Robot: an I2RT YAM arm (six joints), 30 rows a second.
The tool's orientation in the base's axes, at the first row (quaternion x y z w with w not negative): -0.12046 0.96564 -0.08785 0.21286
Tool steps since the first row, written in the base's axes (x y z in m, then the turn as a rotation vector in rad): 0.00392 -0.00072 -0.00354 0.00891 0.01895 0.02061; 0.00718 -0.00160 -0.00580 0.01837 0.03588 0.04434; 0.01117 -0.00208 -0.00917 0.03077 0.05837 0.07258; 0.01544 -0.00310 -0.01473 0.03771 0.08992 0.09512; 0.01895 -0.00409 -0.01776 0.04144 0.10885 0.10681; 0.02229 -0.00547 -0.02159 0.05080 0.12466 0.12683; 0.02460 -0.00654 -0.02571 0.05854 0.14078 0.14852
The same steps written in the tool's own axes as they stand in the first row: -0.00188 -0.00067 0.00494 -0.02100 0.01181 -0.01682; -0.00363 -0.00165 0.00848 -0.04315 0.02090 -0.03594; -0.00570 -0.00214 0.01327 -0.07115 0.03373 -0.05849; -0.00701 -0.00272 0.02021 -0.09457 0.05754 -0.07938; -0.00865 -0.00368 0.02455 -0.10752 0.07232 -0.09046; -0.00973 -0.00481 0.02958 -0.12784 0.08118 -0.10618; -0.00987 -0.00537 0.03439 -0.14746 0.09028 -0.12413
